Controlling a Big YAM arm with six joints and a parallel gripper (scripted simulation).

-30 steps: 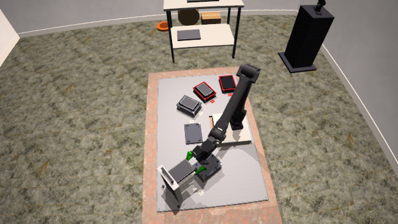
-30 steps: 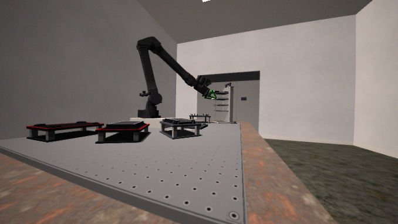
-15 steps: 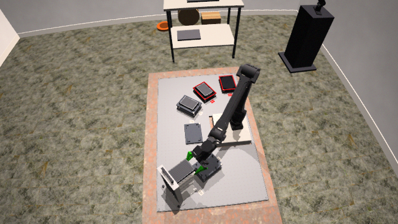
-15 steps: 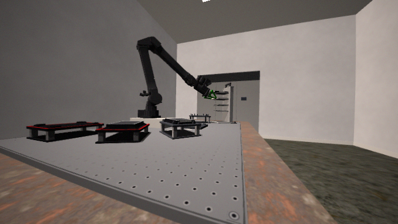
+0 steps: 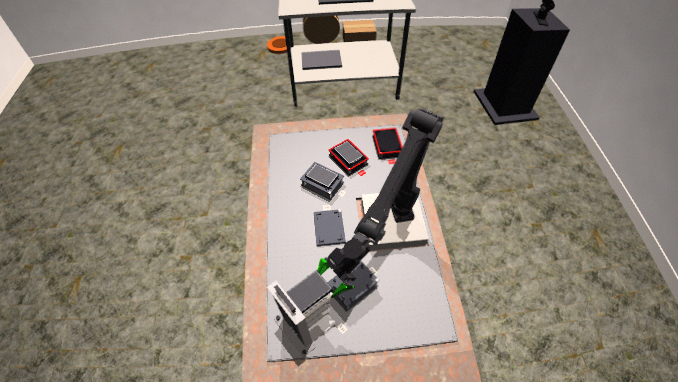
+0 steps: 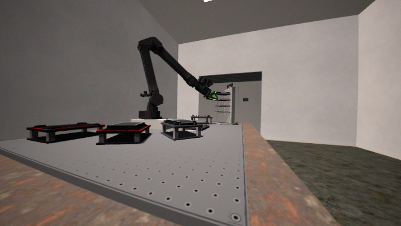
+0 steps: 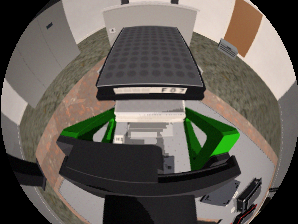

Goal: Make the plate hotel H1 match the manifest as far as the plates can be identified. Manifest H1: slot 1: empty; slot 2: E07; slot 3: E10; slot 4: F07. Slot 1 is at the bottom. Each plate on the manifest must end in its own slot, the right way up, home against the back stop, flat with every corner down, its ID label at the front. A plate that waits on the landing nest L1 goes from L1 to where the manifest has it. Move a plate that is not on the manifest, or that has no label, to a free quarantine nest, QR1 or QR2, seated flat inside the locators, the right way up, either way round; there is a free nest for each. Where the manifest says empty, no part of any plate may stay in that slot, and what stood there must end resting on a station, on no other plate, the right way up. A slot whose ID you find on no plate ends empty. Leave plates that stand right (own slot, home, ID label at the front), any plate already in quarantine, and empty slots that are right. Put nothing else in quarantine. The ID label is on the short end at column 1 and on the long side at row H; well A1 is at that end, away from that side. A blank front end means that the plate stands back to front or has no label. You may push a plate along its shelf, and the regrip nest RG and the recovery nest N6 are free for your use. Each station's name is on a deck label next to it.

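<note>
Now: hand 50 mm short of the white plate and 30 mm to the right of it. From my hand the other things lie so: plate hotel H1 (120 mm ahead, 70 mm to the left, 60 mm below); then N6 deck label (450 mm to the right, 220 mm below, 70 mm behind); then H1 deck label (220 mm below, 90 mm to the left, 40 mm behind).
</note>
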